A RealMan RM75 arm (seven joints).
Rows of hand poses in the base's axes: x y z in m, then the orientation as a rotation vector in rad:
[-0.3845, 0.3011, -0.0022, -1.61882, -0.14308, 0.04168]
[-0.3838, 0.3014, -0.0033, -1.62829, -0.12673, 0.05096]
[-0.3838, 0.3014, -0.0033, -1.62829, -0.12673, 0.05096]
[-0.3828, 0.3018, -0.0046, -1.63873, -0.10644, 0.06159]
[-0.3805, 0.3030, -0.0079, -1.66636, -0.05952, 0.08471]
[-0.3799, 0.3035, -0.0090, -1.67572, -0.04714, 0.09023]
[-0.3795, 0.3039, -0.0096, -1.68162, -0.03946, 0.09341]
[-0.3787, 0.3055, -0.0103, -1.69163, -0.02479, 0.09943]
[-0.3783, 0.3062, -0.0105, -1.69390, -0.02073, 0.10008]
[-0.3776, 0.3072, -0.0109, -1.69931, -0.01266, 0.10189]
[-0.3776, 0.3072, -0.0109, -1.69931, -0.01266, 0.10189]
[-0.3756, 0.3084, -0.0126, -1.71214, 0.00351, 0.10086]
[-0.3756, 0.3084, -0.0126, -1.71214, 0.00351, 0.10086]
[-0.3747, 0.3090, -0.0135, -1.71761, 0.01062, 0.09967]
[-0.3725, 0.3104, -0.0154, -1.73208, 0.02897, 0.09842]
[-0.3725, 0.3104, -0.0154, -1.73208, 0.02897, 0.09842]
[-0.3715, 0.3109, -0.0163, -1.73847, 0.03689, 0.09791]
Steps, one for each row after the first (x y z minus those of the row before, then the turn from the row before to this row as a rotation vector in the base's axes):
[0.0007, 0.0003, -0.0011, -0.00982, 0.01558, -0.00532]
[0.0000, 0.0000, 0.0000, 0.00000, 0.00000, 0.00000]
[0.0010, 0.0004, -0.0013, -0.01094, 0.01877, -0.00707]
[0.0023, 0.0012, -0.0033, -0.02917, 0.04202, -0.01722]
[0.0006, 0.0005, -0.0011, -0.00984, 0.01054, -0.00486]
[0.0004, 0.0004, -0.0006, -0.00621, 0.00636, -0.00315]
[0.0008, 0.0016, -0.0007, -0.01065, 0.01214, -0.00605]
[0.0004, 0.0007, -0.0002, -0.00242, 0.00270, -0.00227]
[0.0007, 0.0010, -0.0004, -0.00574, 0.00567, -0.00419]
[0.0000, 0.0000, 0.0000, 0.00000, 0.00000, 0.00000]
[0.0020, 0.0012, -0.0017, -0.01340, 0.00817, -0.01105]
[0.0000, 0.0000, 0.0000, 0.00000, 0.00000, 0.00000]
[0.0009, 0.0006, -0.0009, -0.00573, 0.00310, -0.00527]
[0.0022, 0.0014, -0.0019, -0.01522, 0.00917, -0.01251]
[0.0000, 0.0000, 0.0000, 0.00000, 0.00000, 0.00000]
[0.0010, 0.0005, -0.0009, -0.00674, 0.00396, -0.00536]

